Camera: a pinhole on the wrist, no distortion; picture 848 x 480 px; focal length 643.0 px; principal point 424.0 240.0 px. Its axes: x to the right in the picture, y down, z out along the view. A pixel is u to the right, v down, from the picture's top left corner.
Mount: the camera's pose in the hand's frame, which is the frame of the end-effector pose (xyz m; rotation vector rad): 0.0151 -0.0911 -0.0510 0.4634 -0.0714 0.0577
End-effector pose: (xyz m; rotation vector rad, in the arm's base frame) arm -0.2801 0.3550 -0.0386 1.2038 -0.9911 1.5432
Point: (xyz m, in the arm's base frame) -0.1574 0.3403 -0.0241
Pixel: 362 390
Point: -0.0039 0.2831 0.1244
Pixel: 699 99
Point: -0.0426 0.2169 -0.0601
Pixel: 250 292
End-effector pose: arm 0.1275 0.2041 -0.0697 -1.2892 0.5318 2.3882
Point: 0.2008 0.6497 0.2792
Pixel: 83 175
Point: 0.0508 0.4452 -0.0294
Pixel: 532 349
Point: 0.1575 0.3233 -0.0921
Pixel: 510 300
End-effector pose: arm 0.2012 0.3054 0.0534 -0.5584 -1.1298 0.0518
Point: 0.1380 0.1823 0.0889
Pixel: 57 185
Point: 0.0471 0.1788 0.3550
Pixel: 748 61
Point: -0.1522 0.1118 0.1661
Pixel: 224 177
